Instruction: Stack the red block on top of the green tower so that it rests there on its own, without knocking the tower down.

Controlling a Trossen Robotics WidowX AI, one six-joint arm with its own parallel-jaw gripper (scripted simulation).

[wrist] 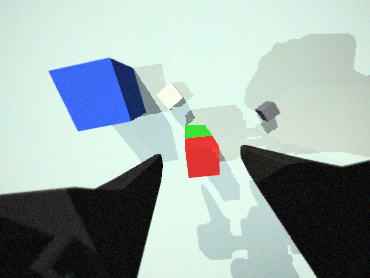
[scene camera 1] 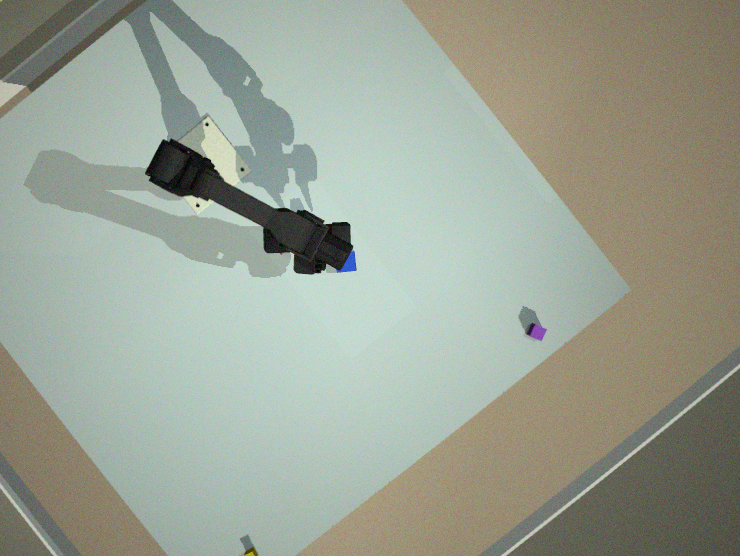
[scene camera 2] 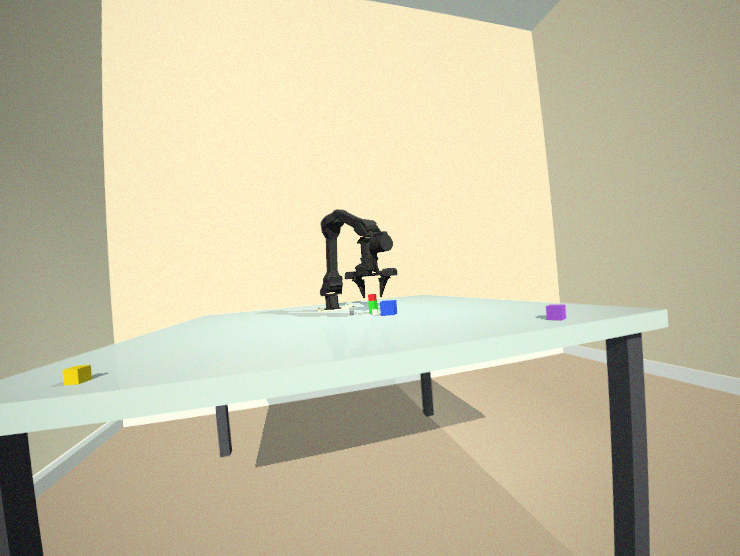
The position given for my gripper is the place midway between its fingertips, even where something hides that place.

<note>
My gripper point(scene camera 1: 311, 240) is open, holding nothing. I also see a red block point(wrist: 202, 153) and a blue block point(wrist: 101, 93).
My gripper also shows in the wrist view point(wrist: 200, 155) and in scene camera 2 point(scene camera 2: 372, 297).
</note>
